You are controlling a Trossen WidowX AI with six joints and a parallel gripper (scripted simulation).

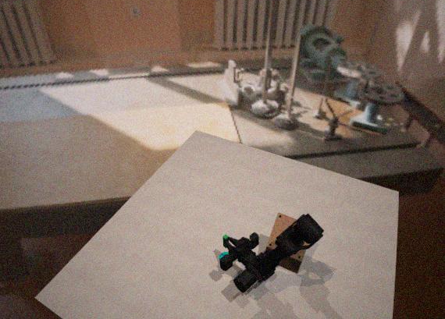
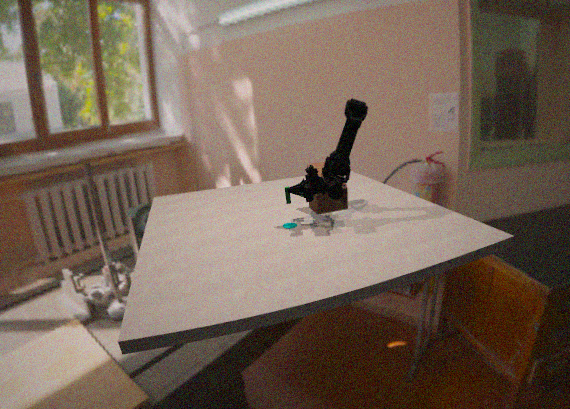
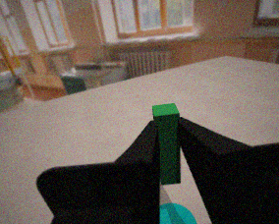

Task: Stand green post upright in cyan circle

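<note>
Right now the cyan circle is 150 mm below my gripper tip. From my gripper tip the other things lie so: green post (20 mm below).
</note>
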